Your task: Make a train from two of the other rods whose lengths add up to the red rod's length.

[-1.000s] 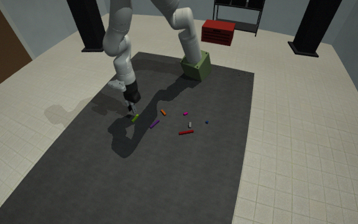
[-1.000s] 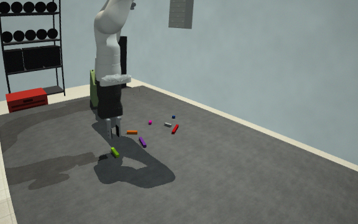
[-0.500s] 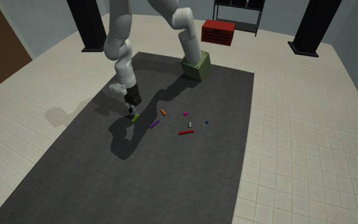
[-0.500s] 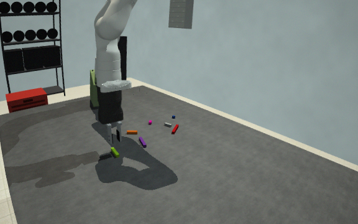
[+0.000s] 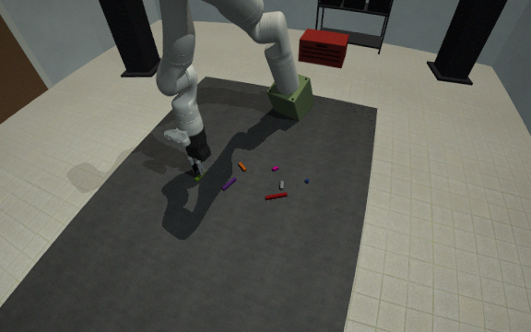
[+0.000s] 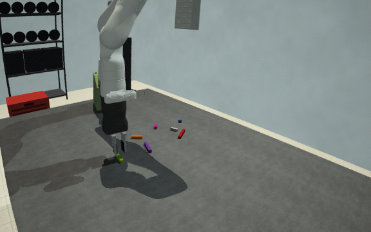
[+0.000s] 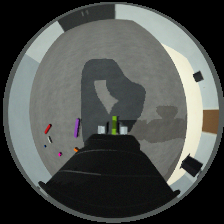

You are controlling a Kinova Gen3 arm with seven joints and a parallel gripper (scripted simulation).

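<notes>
My hand is 4 cm above the lime rod. Round my hand: purple rod: 2 cm ahead, 11 cm to the left, 4 cm below; then magenta rod: 7 cm behind, 26 cm to the left, 4 cm below; then orange rod: 6 cm behind, 14 cm to the left, 4 cm below.
</notes>
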